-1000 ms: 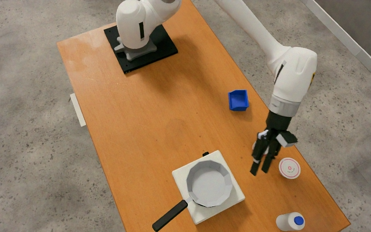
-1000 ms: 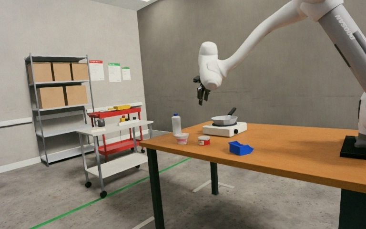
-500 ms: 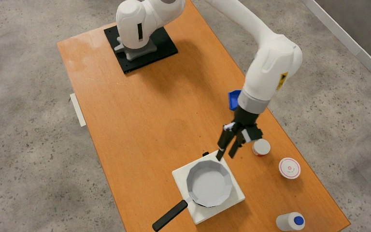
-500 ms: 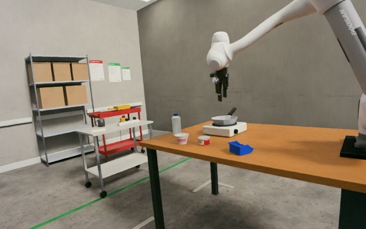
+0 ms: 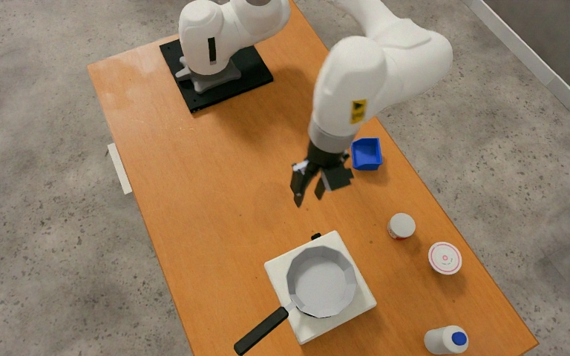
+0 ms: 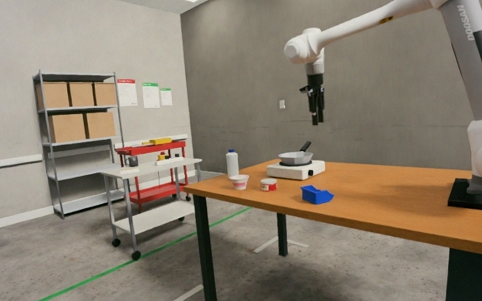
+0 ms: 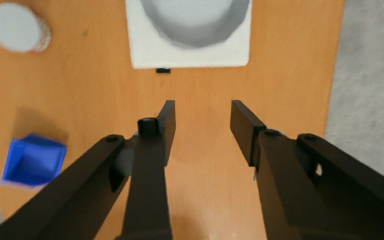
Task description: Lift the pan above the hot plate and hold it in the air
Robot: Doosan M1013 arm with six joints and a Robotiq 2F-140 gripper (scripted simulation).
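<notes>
Right now my hand is 18 cm short of the grey pan, 10 cm to the left of it and 22 cm above it. The rest, counted from my hand: blue bin 13 cm behind, 32 cm to the left, 30 cm below; then bottle 45 cm ahead, 18 cm to the left, 24 cm below; then white hot plate 15 cm ahead, 4 cm to the right, 28 cm below.
</notes>
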